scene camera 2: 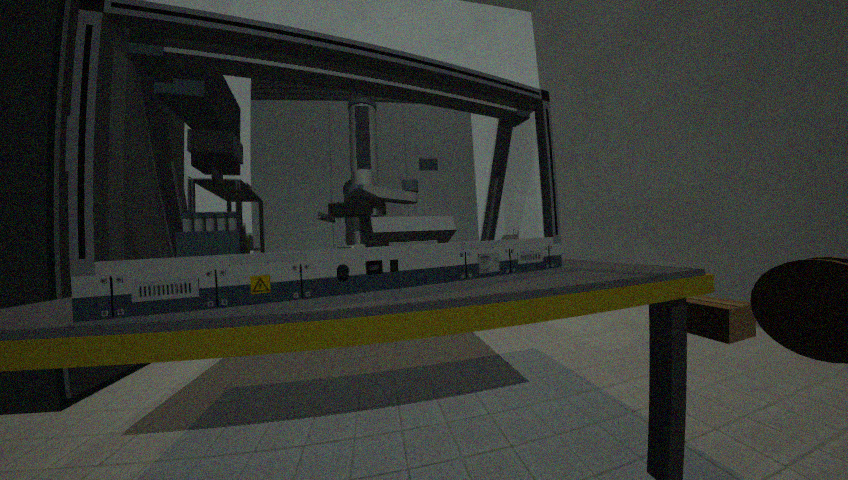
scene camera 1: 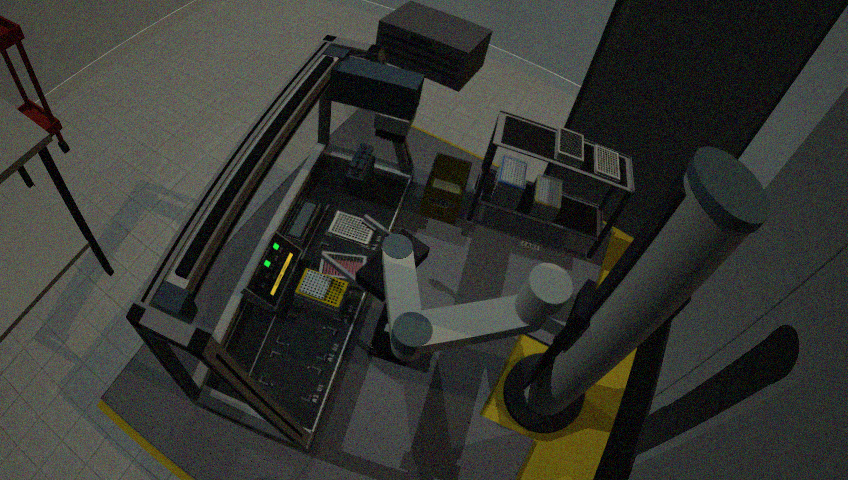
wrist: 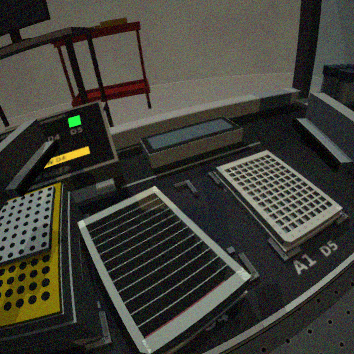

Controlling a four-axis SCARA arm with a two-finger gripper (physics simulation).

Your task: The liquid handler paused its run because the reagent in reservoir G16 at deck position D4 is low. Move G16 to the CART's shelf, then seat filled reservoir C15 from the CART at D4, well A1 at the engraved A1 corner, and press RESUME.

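Frame: origin at the arm's base, x ahead, y left, z up, level; metres.
Seen in the pictures: gripper, between the fingertips: (scene camera 2: 345, 213) (scene camera 1: 344, 235) (wrist: 169, 115); arm's base, origin of its link: (scene camera 1: 544, 393).
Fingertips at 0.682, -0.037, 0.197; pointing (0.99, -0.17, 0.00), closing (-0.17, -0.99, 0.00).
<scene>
Offsets run from my fingertips to a thing's top centre, as dx, dy, dz. "spot": to the spot under its first point.
My gripper (scene camera 1: 345, 236) (wrist: 169, 115) is open and empty, its fingers wide apart above the deck. Below and between them, the ribbed reservoir {-0.018, +0.029, -0.088} (scene camera 1: 348, 265) (wrist: 197, 314) at D4 has a pale rim. A thin red line shows by its near rim in the wrist view. It lies between the yellow tip box and the D5 plate. The cart (scene camera 1: 505, 223) carries a dark-centred framed labware {-0.423, -0.518, +0.197} (scene camera 1: 571, 144) and a white gridded plate {-0.550, -0.548, +0.180} (scene camera 1: 606, 161) on top; no C15 label is readable. The status panel {spot: +0.120, +0.167, -0.058} (scene camera 1: 273, 270) (wrist: 82, 140) shows green squares and an amber strip. RESUME is not readable.
The yellow tip box {-0.016, +0.131, -0.061} (scene camera 1: 321, 287) (wrist: 32, 280) stands at the left in the wrist view. A white gridded plate {+0.038, -0.111, -0.111} (scene camera 1: 351, 227) (wrist: 280, 195) sits at D5. A long low module {spot: +0.174, -0.050, -0.103} (scene camera 1: 303, 218) (wrist: 192, 135) is behind. Two boxes {-0.297, -0.488, +0.019} (scene camera 1: 511, 172) {-0.423, -0.518, -0.014} (scene camera 1: 547, 190) stand on the cart's lower shelf. Gantry beams frame the deck.
</scene>
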